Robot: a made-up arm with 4 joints.
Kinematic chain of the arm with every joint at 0, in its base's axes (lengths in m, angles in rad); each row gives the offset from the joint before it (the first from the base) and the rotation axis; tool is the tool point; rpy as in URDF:
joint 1: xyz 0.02 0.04 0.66 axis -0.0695 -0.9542 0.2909
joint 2: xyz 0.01 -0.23 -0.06 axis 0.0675 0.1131 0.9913
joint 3: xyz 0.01 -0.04 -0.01 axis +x
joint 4: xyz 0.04 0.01 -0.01 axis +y
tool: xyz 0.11 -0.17 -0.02 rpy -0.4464 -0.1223 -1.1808
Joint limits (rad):
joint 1: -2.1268..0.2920
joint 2: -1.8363..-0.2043
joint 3: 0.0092..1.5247
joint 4: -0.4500..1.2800
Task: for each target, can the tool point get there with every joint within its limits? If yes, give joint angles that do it. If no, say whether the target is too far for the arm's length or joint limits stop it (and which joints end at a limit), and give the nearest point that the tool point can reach.
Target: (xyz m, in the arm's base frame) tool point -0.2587 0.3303 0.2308
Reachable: no: too far | nearest point -0.1853 -0.0953 0.4792 | short by 0.498 m
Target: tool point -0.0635 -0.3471 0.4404
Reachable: yes | joints -0.2789 -1.5815 1.2451 0.5614
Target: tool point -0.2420 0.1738 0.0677
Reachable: no: too far | nearest point -0.1259 -0.1168 0.4348 | short by 0.482 m
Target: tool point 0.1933 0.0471 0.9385
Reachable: no: joint limits stop it (at a limit: joint 1, joint 2, joint 3, joint 4) | nearest point -0.0063 -0.1931 0.9830 | short by 0.315 m
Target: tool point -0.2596 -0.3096 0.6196
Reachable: yes | joints -0.5143 -1.6455 0.2507 0.2250
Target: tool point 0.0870 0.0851 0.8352
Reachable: no: joint limits stop it (at a limit: joint 1, joint 2, joint 3, joint 4) | nearest point -0.1221 -0.0694 0.9985 | short by 0.307 m
